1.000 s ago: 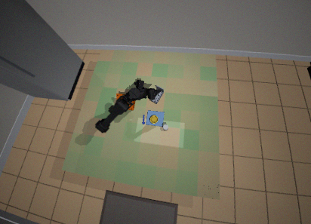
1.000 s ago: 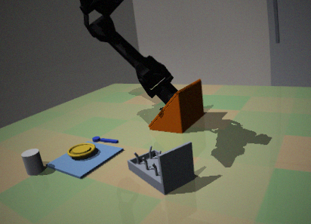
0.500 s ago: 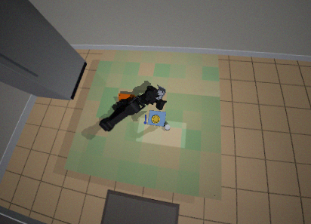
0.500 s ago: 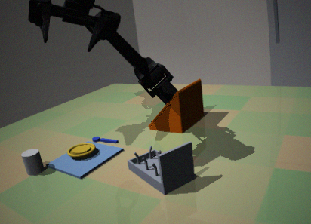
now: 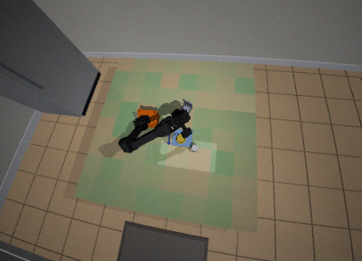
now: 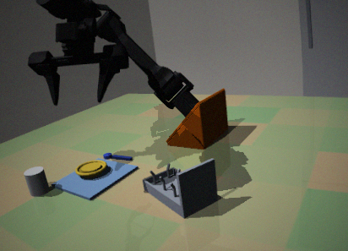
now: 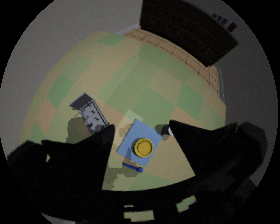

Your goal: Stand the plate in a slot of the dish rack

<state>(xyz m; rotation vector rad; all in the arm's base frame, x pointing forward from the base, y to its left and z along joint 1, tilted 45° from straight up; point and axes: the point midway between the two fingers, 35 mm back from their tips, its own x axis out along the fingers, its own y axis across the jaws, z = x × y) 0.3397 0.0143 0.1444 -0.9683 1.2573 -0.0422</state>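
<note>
Right now the yellow plate is 60 mm behind my gripper tip, 60 mm to the right of it and 170 mm below it. Also, from my gripper tip: grey dish rack: 40 mm behind, 160 mm to the left, 160 mm below; cup: 40 mm ahead, 140 mm to the right, 160 mm below; blue mat: 50 mm behind, 50 mm to the right, 180 mm below.
</note>
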